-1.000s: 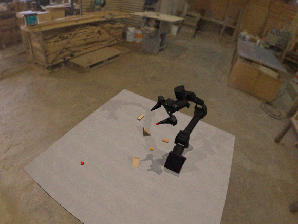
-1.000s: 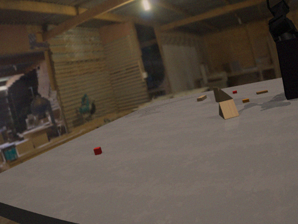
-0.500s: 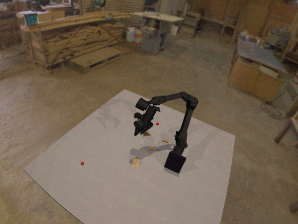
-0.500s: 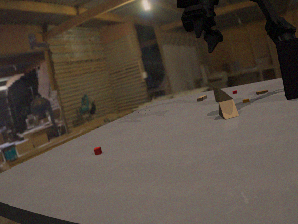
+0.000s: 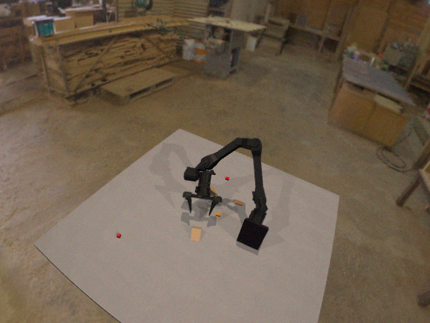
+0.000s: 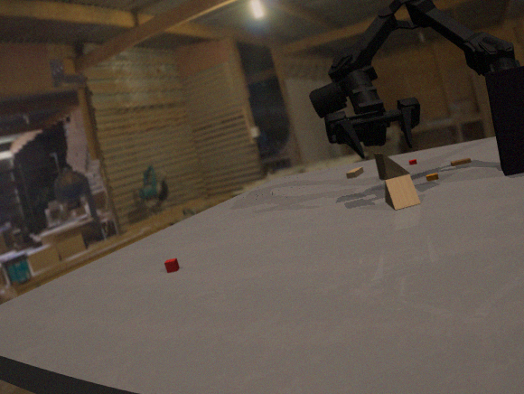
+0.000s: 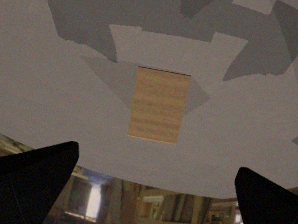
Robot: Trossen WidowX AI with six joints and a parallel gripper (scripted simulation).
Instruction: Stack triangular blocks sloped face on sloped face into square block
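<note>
My gripper tip is 50 mm short of the triangular block, 230 mm to the left of it and 70 mm above it. Round my gripper tip: orange-brown bar: 130 mm behind, 250 mm to the right, 80 mm below; red cube: 290 mm ahead, 280 mm to the left, 70 mm below; orange piece: 60 mm behind, 110 mm to the right, 80 mm below.
</note>
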